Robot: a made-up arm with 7 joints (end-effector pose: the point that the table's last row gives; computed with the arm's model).
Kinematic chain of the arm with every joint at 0, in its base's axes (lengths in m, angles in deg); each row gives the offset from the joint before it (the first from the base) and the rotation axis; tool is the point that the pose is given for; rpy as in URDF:
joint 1: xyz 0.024 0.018 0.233 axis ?
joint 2: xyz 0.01 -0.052 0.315 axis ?
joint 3: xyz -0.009 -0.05 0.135 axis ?
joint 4: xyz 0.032 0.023 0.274 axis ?
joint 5: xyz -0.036 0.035 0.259 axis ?
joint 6: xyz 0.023 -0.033 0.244 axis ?
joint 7: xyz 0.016 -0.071 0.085 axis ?
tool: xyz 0.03 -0.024 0.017 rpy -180 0 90
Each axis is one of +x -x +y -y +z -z.
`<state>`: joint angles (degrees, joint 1 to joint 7).
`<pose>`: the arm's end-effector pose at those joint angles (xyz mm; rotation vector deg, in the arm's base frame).
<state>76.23 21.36 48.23 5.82 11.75 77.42 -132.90</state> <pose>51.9 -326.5 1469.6 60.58 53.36 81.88</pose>
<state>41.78 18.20 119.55 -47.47 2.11 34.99 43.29</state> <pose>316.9 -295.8 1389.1 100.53 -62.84 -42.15</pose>
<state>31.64 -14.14 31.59 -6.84 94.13 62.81 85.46</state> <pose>257.0 128.3 1504.6 79.74 -34.51 -5.85</pose>
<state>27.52 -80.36 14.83 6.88 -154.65 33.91 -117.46</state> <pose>913.8 512.4 730.8 -26.43 -77.34 -112.23</pose>
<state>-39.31 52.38 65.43 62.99 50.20 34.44 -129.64</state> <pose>7.1 595.0 1124.0 -4.46 45.55 -44.70</pose>
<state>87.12 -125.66 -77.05 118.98 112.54 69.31 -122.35</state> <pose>615.7 -21.3 382.9 41.63 37.09 -125.76</pose>
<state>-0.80 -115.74 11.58 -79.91 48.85 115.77 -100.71</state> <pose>643.1 -250.4 753.5 122.15 29.32 16.62</pose>
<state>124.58 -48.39 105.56 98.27 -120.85 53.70 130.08</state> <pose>-451.3 -110.5 1054.1 108.09 -84.47 61.60</pose>
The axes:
joint 1: +z
joint 2: -y
joint 3: +z
joint 4: +y
joint 5: +z
joint 6: -y
joint 7: +x

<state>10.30 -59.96 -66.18 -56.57 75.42 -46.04 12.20</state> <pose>663.4 414.5 966.4 -67.11 -95.96 118.60</pose>
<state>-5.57 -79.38 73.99 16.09 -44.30 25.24 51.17</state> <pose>1030.2 -107.5 661.2 -63.13 -58.97 3.55</pose>
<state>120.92 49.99 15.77 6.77 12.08 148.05 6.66</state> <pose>503.4 -432.6 1116.8 25.72 22.58 -125.40</pose>
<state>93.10 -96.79 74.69 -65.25 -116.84 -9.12 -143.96</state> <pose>623.9 603.1 657.7 -66.44 42.45 -110.77</pose>
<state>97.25 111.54 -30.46 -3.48 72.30 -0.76 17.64</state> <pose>229.6 -940.3 294.0 -53.60 86.84 122.32</pose>
